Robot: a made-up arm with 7 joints. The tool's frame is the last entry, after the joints. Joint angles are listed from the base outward.
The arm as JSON. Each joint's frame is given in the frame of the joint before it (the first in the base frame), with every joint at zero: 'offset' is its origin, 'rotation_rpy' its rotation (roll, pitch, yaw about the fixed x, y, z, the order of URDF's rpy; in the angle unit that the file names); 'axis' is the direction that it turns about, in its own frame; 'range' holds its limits. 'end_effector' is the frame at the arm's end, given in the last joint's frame.
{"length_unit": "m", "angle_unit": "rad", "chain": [
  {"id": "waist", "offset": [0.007, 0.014, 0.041], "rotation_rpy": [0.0, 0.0, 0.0], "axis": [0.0, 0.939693, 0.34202], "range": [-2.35, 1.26]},
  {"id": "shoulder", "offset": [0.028, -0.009, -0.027], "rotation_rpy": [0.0, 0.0, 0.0], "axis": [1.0, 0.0, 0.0], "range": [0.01, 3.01]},
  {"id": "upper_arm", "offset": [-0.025, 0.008, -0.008], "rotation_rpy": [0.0, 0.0, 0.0], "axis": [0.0, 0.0, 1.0], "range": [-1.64, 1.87]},
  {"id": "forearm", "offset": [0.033, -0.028, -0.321], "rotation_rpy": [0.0, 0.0, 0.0], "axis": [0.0, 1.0, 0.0], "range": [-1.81, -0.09]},
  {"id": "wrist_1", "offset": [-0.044, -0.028, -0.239], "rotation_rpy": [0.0, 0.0, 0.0], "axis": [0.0, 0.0, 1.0], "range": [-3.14, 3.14]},
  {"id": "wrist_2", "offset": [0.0, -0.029, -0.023], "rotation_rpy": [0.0, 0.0, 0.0], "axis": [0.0, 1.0, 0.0], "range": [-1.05, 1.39]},
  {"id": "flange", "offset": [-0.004, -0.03, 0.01], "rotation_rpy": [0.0, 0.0, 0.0], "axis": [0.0, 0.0, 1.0], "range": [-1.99, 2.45]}
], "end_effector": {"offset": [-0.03, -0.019, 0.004], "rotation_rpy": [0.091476, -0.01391, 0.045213]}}
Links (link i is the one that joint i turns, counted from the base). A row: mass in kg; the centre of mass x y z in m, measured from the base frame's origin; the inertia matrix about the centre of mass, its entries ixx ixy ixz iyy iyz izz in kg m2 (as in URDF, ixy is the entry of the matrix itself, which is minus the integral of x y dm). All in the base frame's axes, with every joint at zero. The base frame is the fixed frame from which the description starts. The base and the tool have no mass.
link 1: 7.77; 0.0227 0.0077 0.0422; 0.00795 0 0 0.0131 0.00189 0.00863
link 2: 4.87; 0.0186 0.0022 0.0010; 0.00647 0 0 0.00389 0 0.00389
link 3: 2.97; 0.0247 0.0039 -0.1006; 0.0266 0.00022 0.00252 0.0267 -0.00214 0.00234
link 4: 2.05; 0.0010 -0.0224 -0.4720; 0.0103 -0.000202 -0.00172 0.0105 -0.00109 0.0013
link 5: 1.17; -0.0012 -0.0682 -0.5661; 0.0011 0 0 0.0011 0 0.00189
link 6: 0.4; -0.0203 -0.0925 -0.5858; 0.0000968 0 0 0.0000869 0 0.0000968
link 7: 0.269; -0.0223 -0.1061 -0.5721; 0.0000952 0 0 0.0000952 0 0.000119
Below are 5 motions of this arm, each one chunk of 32 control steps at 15 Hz.
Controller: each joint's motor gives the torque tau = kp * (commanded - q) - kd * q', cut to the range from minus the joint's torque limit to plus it. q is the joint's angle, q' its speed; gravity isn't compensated. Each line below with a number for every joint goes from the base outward.
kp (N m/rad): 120 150 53 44 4.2 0.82 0.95
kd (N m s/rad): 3.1 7.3 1.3 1 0.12 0.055 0.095
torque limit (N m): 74 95 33 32 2.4 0.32 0.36
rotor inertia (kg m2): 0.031 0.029 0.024 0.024 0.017 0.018 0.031
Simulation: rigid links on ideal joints. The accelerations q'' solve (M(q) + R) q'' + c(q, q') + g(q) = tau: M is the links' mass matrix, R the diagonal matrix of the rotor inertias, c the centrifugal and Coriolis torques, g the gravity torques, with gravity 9.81 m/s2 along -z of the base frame. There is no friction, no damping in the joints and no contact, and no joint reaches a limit. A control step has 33 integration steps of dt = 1/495 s. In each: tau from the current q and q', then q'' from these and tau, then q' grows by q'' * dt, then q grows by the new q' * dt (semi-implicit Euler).
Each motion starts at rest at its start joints. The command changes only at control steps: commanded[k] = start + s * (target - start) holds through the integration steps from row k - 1 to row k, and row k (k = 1, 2, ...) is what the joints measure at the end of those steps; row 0 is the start. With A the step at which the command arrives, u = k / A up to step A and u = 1 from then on. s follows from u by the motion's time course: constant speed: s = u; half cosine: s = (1 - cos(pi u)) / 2; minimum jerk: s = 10 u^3 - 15 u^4 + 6 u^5; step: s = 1 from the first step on.
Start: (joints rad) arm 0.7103 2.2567 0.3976 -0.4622 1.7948 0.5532 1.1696
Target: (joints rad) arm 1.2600 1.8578 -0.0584 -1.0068 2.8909 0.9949 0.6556
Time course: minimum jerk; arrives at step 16
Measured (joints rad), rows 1 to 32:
1: 0.7399 2.2371 0.3884 -0.5041 1.7982 0.5550 1.1695
2: 0.7834 2.1979 0.3491 -0.5952 1.7666 0.5567 1.1672
3: 0.8182 2.1590 0.3071 -0.6656 1.7005 0.5557 1.1599
4: 0.8434 2.1263 0.2731 -0.6869 1.6774 0.5543 1.1453
5: 0.8704 2.0986 0.2445 -0.6851 1.7590 0.5574 1.1224
6: 0.9091 2.0726 0.2129 -0.7091 1.9339 0.5699 1.0912
7: 0.9605 2.0448 0.1752 -0.7836 2.1373 0.5946 1.0518
8: 1.0176 2.0127 0.1324 -0.8898 2.3001 0.6305 1.0044
9: 1.0731 1.9736 0.0844 -0.9872 2.3959 0.6734 0.9494
10: 1.1242 1.9270 0.0313 -1.0494 2.4533 0.7183 0.8880
11: 1.1704 1.8773 -0.0231 -1.0790 2.5196 0.7617 0.8226
12: 1.2094 1.8319 -0.0705 -1.0959 2.6137 0.8013 0.7566
13: 1.2365 1.7980 -0.1025 -1.1149 2.7136 0.8360 0.6942
14: 1.2487 1.7796 -0.1148 -1.1351 2.7824 0.8640 0.6397
15: 1.2480 1.7769 -0.1092 -1.1483 2.8008 0.8829 0.5970
16: 1.2410 1.7867 -0.0920 -1.1507 2.7817 0.8910 0.5690
17: 1.2349 1.8026 -0.0725 -1.1461 2.7593 0.8888 0.5569
18: 1.2322 1.8163 -0.0595 -1.1411 2.7595 0.8795 0.5595
19: 1.2328 1.8226 -0.0566 -1.1393 2.7798 0.8668 0.5741
20: 1.2354 1.8208 -0.0623 -1.1403 2.7993 0.8543 0.5967
21: 1.2388 1.8138 -0.0722 -1.1416 2.8008 0.8442 0.6229
22: 1.2416 1.8059 -0.0814 -1.1421 2.7850 0.8374 0.6484
23: 1.2428 1.8002 -0.0866 -1.1425 2.7653 0.8343 0.6700
24: 1.2422 1.7985 -0.0866 -1.1432 2.7551 0.8345 0.6857
25: 1.2404 1.8003 -0.0826 -1.1438 2.7588 0.8374 0.6947
26: 1.2384 1.8043 -0.0770 -1.1437 2.7711 0.8423 0.6973
27: 1.2372 1.8084 -0.0726 -1.1426 2.7830 0.8484 0.6946
28: 1.2370 1.8110 -0.0707 -1.1414 2.7882 0.8547 0.6880
29: 1.2377 1.8113 -0.0715 -1.1410 2.7860 0.8601 0.6791
30: 1.2387 1.8098 -0.0742 -1.1416 2.7796 0.8637 0.6694
31: 1.2396 1.8073 -0.0772 -1.1426 2.7733 0.8648 0.6600
32: 1.2400 1.8052 -0.0792 -1.1433 2.7700 0.8633 0.6521

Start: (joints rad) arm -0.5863 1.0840 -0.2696 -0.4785 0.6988 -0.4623 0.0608
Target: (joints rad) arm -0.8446 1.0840 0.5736 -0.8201 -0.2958 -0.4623 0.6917
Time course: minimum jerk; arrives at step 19
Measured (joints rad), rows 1 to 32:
1: -0.5577 1.0591 -0.2761 -0.4801 0.6984 -0.4686 0.0606
2: -0.5073 1.0044 -0.3148 -0.4583 0.6696 -0.4798 0.0615
3: -0.4519 0.9490 -0.3357 -0.4317 0.5782 -0.4831 0.0659
4: -0.4137 0.9174 -0.3244 -0.4108 0.4554 -0.4706 0.0757
5: -0.4085 0.9167 -0.2800 -0.3967 0.3555 -0.4427 0.0924
6: -0.4365 0.9385 -0.2096 -0.4029 0.2989 -0.4076 0.1166
7: -0.4874 0.9646 -0.1247 -0.4395 0.2671 -0.3770 0.1483
8: -0.5479 0.9798 -0.0354 -0.4994 0.2334 -0.3611 0.1883
9: -0.6044 0.9812 0.0497 -0.5635 0.1836 -0.3642 0.2377
10: -0.6459 0.9761 0.1284 -0.6122 0.1145 -0.3834 0.2969
11: -0.6669 0.9727 0.2041 -0.6346 0.0253 -0.4110 0.3649
12: -0.6695 0.9739 0.2787 -0.6322 -0.0836 -0.4374 0.4386
13: -0.6616 0.9775 0.3485 -0.6174 -0.2051 -0.4541 0.5136
14: -0.6534 0.9795 0.4070 -0.6044 -0.3208 -0.4557 0.5850
15: -0.6531 0.9776 0.4504 -0.6021 -0.4055 -0.4414 0.6483
16: -0.6633 0.9730 0.4783 -0.6123 -0.4416 -0.4160 0.7004
17: -0.6808 0.9687 0.4932 -0.6316 -0.4310 -0.3873 0.7393
18: -0.6987 0.9678 0.4992 -0.6532 -0.3946 -0.3631 0.7640
19: -0.7111 0.9706 0.5017 -0.6700 -0.3599 -0.3490 0.7751
20: -0.7149 0.9753 0.5049 -0.6767 -0.3468 -0.3464 0.7737
21: -0.7107 0.9794 0.5081 -0.6725 -0.3589 -0.3537 0.7623
22: -0.7014 0.9807 0.5091 -0.6605 -0.3858 -0.3668 0.7437
23: -0.6910 0.9783 0.5069 -0.6460 -0.4112 -0.3810 0.7212
24: -0.6830 0.9729 0.5027 -0.6342 -0.4237 -0.3922 0.6983
25: -0.6793 0.9670 0.4986 -0.6282 -0.4213 -0.3980 0.6779
26: -0.6803 0.9629 0.4962 -0.6288 -0.4103 -0.3981 0.6625
27: -0.6848 0.9622 0.4963 -0.6348 -0.3989 -0.3938 0.6533
28: -0.6908 0.9647 0.4986 -0.6434 -0.3918 -0.3873 0.6504
29: -0.6963 0.9693 0.5020 -0.6517 -0.3890 -0.3810 0.6529
30: -0.6996 0.9739 0.5052 -0.6571 -0.3886 -0.3767 0.6595
31: -0.7003 0.9770 0.5070 -0.6585 -0.3892 -0.3749 0.6685
32: -0.6986 0.9776 0.5069 -0.6562 -0.3909 -0.3756 0.6783

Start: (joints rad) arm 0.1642 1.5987 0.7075 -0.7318 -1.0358 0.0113 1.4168
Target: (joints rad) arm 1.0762 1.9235 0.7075 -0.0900 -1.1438 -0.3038 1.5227
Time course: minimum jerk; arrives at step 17
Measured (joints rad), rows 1 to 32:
1: 0.1769 1.5664 0.6817 -0.7446 -1.0289 0.0112 1.4172
2: 0.1931 1.5062 0.6187 -0.7182 -0.9745 0.0084 1.4198
3: 0.2275 1.4470 0.5804 -0.6513 -0.8811 0.0006 1.4260
4: 0.2807 1.4123 0.5714 -0.5733 -0.8162 -0.0115 1.4356
5: 0.3447 1.4131 0.5827 -0.5075 -0.8294 -0.0259 1.4473
6: 0.4156 1.4486 0.6046 -0.4602 -0.9006 -0.0433 1.4594
7: 0.4942 1.5085 0.6287 -0.4257 -0.9714 -0.0661 1.4711
8: 0.5806 1.5781 0.6499 -0.3935 -1.0042 -0.0961 1.4822
9: 0.6719 1.6438 0.6657 -0.3553 -1.0005 -0.1334 1.4930
10: 0.7630 1.6970 0.6764 -0.3087 -0.9825 -0.1765 1.5041
11: 0.8484 1.7363 0.6841 -0.2552 -0.9705 -0.2228 1.5159
12: 0.9226 1.7651 0.6910 -0.2003 -0.9736 -0.2687 1.5284
13: 0.9814 1.7875 0.6976 -0.1527 -0.9897 -0.3101 1.5408
14: 1.0224 1.8065 0.7034 -0.1220 -1.0093 -0.3432 1.5523
15: 1.0458 1.8226 0.7079 -0.1129 -1.0214 -0.3654 1.5621
16: 1.0547 1.8353 0.7110 -0.1224 -1.0192 -0.3765 1.5697
17: 1.0552 1.8444 0.7127 -0.1405 -1.0033 -0.3778 1.5751
18: 1.0550 1.8503 0.7134 -0.1548 -0.9820 -0.3723 1.5784
19: 1.0557 1.8531 0.7131 -0.1576 -0.9680 -0.3627 1.5801
20: 1.0565 1.8521 0.7124 -0.1508 -0.9698 -0.3513 1.5801
21: 1.0568 1.8478 0.7115 -0.1407 -0.9834 -0.3396 1.5786
22: 1.0565 1.8420 0.7109 -0.1321 -0.9967 -0.3292 1.5760
23: 1.0558 1.8373 0.7107 -0.1274 -1.0003 -0.3213 1.5725
24: 1.0551 1.8350 0.7110 -0.1270 -0.9939 -0.3167 1.5689
25: 1.0546 1.8354 0.7114 -0.1300 -0.9843 -0.3157 1.5656
26: 1.0545 1.8378 0.7118 -0.1347 -0.9786 -0.3180 1.5632
27: 1.0548 1.8409 0.7120 -0.1389 -0.9795 -0.3228 1.5618
28: 1.0553 1.8436 0.7120 -0.1412 -0.9846 -0.3290 1.5615
29: 1.0557 1.8450 0.7119 -0.1414 -0.9898 -0.3352 1.5619
30: 1.0559 1.8449 0.7117 -0.1401 -0.9920 -0.3403 1.5628
31: 1.0559 1.8437 0.7116 -0.1381 -0.9906 -0.3438 1.5641
32: 1.0557 1.8420 0.7115 -0.1362 -0.9876 -0.3452 1.5655

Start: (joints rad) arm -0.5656 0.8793 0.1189 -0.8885 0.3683 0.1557 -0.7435
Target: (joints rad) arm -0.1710 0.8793 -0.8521 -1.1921 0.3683 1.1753 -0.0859
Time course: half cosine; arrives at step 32
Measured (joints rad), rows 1 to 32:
1: -0.5385 0.8593 0.1069 -0.8777 0.3657 0.1497 -0.7434
2: -0.4858 0.8217 0.0461 -0.8248 0.3444 0.1364 -0.7414
3: -0.4208 0.7779 -0.0181 -0.7631 0.2778 0.1224 -0.7343
4: -0.3579 0.7473 -0.0660 -0.7263 0.1934 0.1157 -0.7203
5: -0.3187 0.7403 -0.0931 -0.7117 0.1445 0.1240 -0.6994
6: -0.3124 0.7539 -0.1027 -0.7205 0.1515 0.1488 -0.6737
7: -0.3343 0.7769 -0.1051 -0.7559 0.1952 0.1852 -0.6464
8: -0.3712 0.7970 -0.1109 -0.8117 0.2485 0.2257 -0.6203
9: -0.4054 0.8075 -0.1279 -0.8731 0.2967 0.2647 -0.5971
10: -0.4211 0.8087 -0.1598 -0.9227 0.3345 0.3005 -0.5768
11: -0.4108 0.8036 -0.2061 -0.9471 0.3542 0.3342 -0.5582
12: -0.3763 0.7960 -0.2639 -0.9452 0.3456 0.3672 -0.5393
13: -0.3264 0.7893 -0.3279 -0.9289 0.3079 0.4005 -0.5183
14: -0.2736 0.7861 -0.3920 -0.9148 0.2581 0.4352 -0.4937
15: -0.2309 0.7875 -0.4500 -0.9134 0.2225 0.4729 -0.4646
16: -0.2072 0.7922 -0.4979 -0.9277 0.2175 0.5154 -0.4315
17: -0.2038 0.7978 -0.5349 -0.9562 0.2394 0.5622 -0.3954
18: -0.2144 0.8019 -0.5639 -0.9942 0.2721 0.6116 -0.3581
19: -0.2282 0.8038 -0.5902 -1.0343 0.3015 0.6615 -0.3212
20: -0.2344 0.8039 -0.6196 -1.0679 0.3207 0.7105 -0.2861
21: -0.2268 0.8033 -0.6562 -1.0886 0.3278 0.7580 -0.2533
22: -0.2048 0.8028 -0.7004 -1.0954 0.3220 0.8030 -0.2231
23: -0.1734 0.8032 -0.7489 -1.0934 0.3044 0.8441 -0.1951
24: -0.1406 0.8048 -0.7962 -1.0906 0.2816 0.8803 -0.1691
25: -0.1147 0.8072 -0.8362 -1.0926 0.2642 0.9117 -0.1447
26: -0.1011 0.8095 -0.8648 -1.1009 0.2600 0.9390 -0.1221
27: -0.1006 0.8107 -0.8809 -1.1141 0.2689 0.9635 -0.1014
28: -0.1092 0.8107 -0.8871 -1.1296 0.2844 0.9857 -0.0834
29: -0.1207 0.8101 -0.8881 -1.1440 0.2990 1.0060 -0.0684
30: -0.1287 0.8096 -0.8889 -1.1542 0.3080 1.0243 -0.0569
31: -0.1298 0.8095 -0.8924 -1.1579 0.3101 1.0398 -0.0491
32: -0.1239 0.8098 -0.8985 -1.1547 0.3057 1.0513 -0.0448

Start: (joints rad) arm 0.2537 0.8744 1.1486 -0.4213 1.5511 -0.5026 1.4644
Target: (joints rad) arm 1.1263 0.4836 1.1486 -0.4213 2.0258 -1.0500 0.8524
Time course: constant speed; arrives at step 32
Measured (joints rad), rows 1 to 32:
1: 0.2590 0.8431 1.1296 -0.4230 1.5475 -0.5068 1.4622
2: 0.2678 0.7874 1.0998 -0.3692 1.5174 -0.5157 1.4542
3: 0.2922 0.7232 1.0810 -0.3058 1.4602 -0.5269 1.4383
4: 0.3321 0.6711 1.0736 -0.2625 1.4069 -0.5385 1.4137
5: 0.3773 0.6441 1.0763 -0.2475 1.3946 -0.5497 1.3821
6: 0.4168 0.6417 1.0856 -0.2614 1.4405 -0.5628 1.3463
7: 0.4426 0.6549 1.0975 -0.2954 1.5282 -0.5810 1.3103
8: 0.4541 0.6719 1.1067 -0.3356 1.6161 -0.6058 1.2773
9: 0.4577 0.6826 1.1086 -0.3686 1.6626 -0.6351 1.2494
10: 0.4629 0.6811 1.1038 -0.3853 1.6543 -0.6644 1.2267
11: 0.4768 0.6671 1.0961 -0.3834 1.6132 -0.6888 1.2080
12: 0.5017 0.6441 1.0899 -0.3674 1.5770 -0.7056 1.1916
13: 0.5349 0.6181 1.0870 -0.3462 1.5721 -0.7151 1.1759
14: 0.5716 0.5948 1.0875 -0.3292 1.6009 -0.7201 1.1602
15: 0.6060 0.5783 1.0904 -0.3228 1.6480 -0.7245 1.1442
16: 0.6341 0.5694 1.0939 -0.3284 1.6934 -0.7321 1.1280
17: 0.6544 0.5660 1.0963 -0.3429 1.7229 -0.7449 1.1116
18: 0.6687 0.5644 1.0967 -0.3609 1.7326 -0.7625 1.0951
19: 0.6807 0.5611 1.0948 -0.3768 1.7288 -0.7826 1.0779
20: 0.6949 0.5540 1.0918 -0.3863 1.7222 -0.8024 1.0599
21: 0.7141 0.5427 1.0890 -0.3883 1.7227 -0.8198 1.0409
22: 0.7393 0.5283 1.0876 -0.3842 1.7345 -0.8343 1.0207
23: 0.7690 0.5126 1.0877 -0.3774 1.7561 -0.8467 0.9996
24: 0.8000 0.4977 1.0889 -0.3716 1.7826 -0.8585 0.9782
25: 0.8293 0.4847 1.0903 -0.3697 1.8084 -0.8715 0.9567
26: 0.8548 0.4740 1.0912 -0.3725 1.8294 -0.8864 0.9357
27: 0.8760 0.4652 1.0911 -0.3793 1.8438 -0.9031 0.9154
28: 0.8941 0.4573 1.0900 -0.3882 1.8521 -0.9203 0.8959
29: 0.9114 0.4491 1.0883 -0.3968 1.8571 -0.9367 0.8770
30: 0.9300 0.4400 1.0865 -0.4032 1.8625 -0.9512 0.8587
31: 0.9516 0.4295 1.0852 -0.4065 1.8715 -0.9635 0.8407
32: 0.9764 0.4178 1.0848 -0.4068 1.8856 -0.9741 0.8227

